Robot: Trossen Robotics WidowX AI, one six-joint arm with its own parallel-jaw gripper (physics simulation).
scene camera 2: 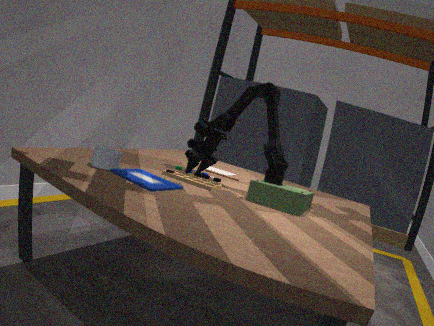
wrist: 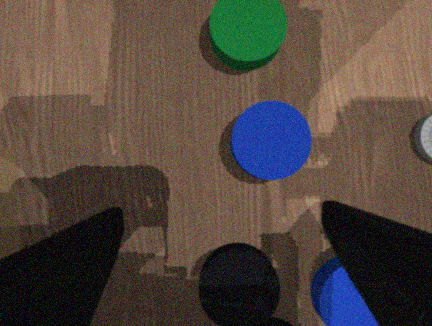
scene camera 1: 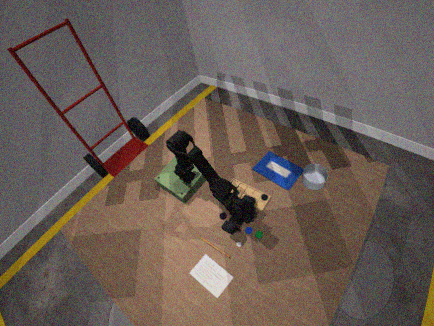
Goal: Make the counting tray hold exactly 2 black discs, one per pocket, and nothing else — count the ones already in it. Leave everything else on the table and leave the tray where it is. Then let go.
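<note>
The wooden counting tray [scene camera 1: 256, 190] [scene camera 2: 201, 185] has a black disc [scene camera 1: 264, 197] [scene camera 2: 170, 171] at its far end; the arm hides part of the tray. My gripper [scene camera 1: 238, 224] [scene camera 2: 194, 172] [wrist: 224, 214] is open and empty, low over the table beside the tray. In the wrist view a black disc [wrist: 239, 285] lies below and between the fingertips, with a sliver of another dark round thing at the bottom edge. A loose black disc [scene camera 1: 223, 216] [scene camera 2: 217, 179] lies on the table beside the tray.
A blue disc [scene camera 1: 249, 230] [wrist: 271, 140], a green disc [scene camera 1: 259, 234] [wrist: 248, 25], a second blue disc [wrist: 345, 297] and a white piece [scene camera 1: 239, 244] [wrist: 427, 139] lie nearby. A blue folder [scene camera 1: 262, 164], clear bowl [scene camera 1: 315, 177], stick [scene camera 1: 215, 247] and paper [scene camera 1: 211, 276] are around.
</note>
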